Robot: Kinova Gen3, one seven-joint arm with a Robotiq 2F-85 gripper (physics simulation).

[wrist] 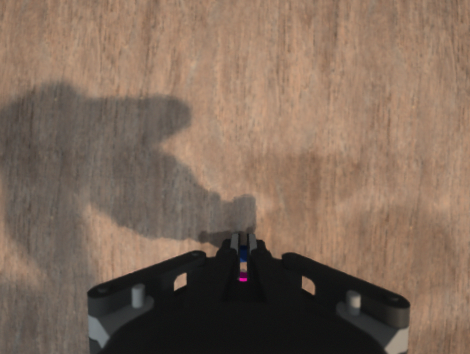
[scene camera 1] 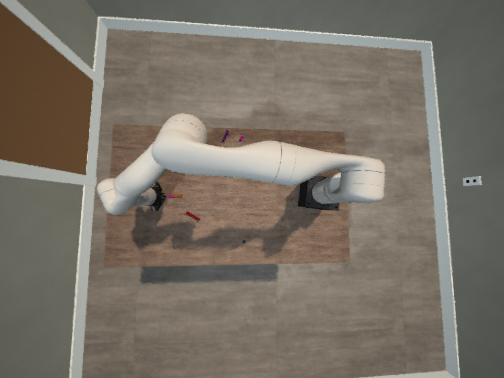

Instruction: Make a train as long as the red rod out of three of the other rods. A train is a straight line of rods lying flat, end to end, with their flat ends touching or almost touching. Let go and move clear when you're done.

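Where they show: gripper, fingertip midpoint: [wrist: 243, 244] [scene camera 1: 163, 196]; arm's base, origin of the base link: [scene camera 1: 323, 192].
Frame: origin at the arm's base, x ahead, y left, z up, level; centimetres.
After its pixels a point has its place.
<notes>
My gripper [scene camera 1: 162, 196] {x 69.8, y 5.3, z -17.9 cm} [wrist: 243, 244] {x 69.8, y 5.3, z -17.9 cm} is shut on a small blue rod [wrist: 243, 254] {x 69.3, y 5.3, z -17.1 cm}, which shows between the fingertips in the wrist view. The gripper is low over the table at the left. Beside it in the scene view, a magenta rod [scene camera 1: 171, 196] {x 65.9, y 5.1, z -17.2 cm} and an orange rod [scene camera 1: 178, 196] {x 62.7, y 4.9, z -17.2 cm} lie in a line, end to end. The near magenta rod [wrist: 243, 276] {x 67.3, y 5.1, z -17.5 cm} shows through the gap between the fingers in the wrist view. Whether the blue rod touches it is hidden. The red rod [scene camera 1: 193, 216] {x 54.9, y 13.9, z -17.3 cm} lies at a slant, to the lower right of that line.
A purple rod [scene camera 1: 225, 136] {x 42.7, y -26.3, z -17.3 cm} and a short magenta rod [scene camera 1: 241, 138] {x 34.7, y -26.0, z -17.2 cm} lie near the table's upper edge, close to the arm. A tiny dark blue rod [scene camera 1: 243, 242] {x 30.5, y 24.9, z -17.2 cm} lies toward the lower edge of the wooden table top [scene camera 1: 320, 245] {x -8.0, y 24.9, z -18.2 cm}. The arm's black base [scene camera 1: 304, 194] {x 5.8, y 0.9, z -5.7 cm} stands at the right.
</notes>
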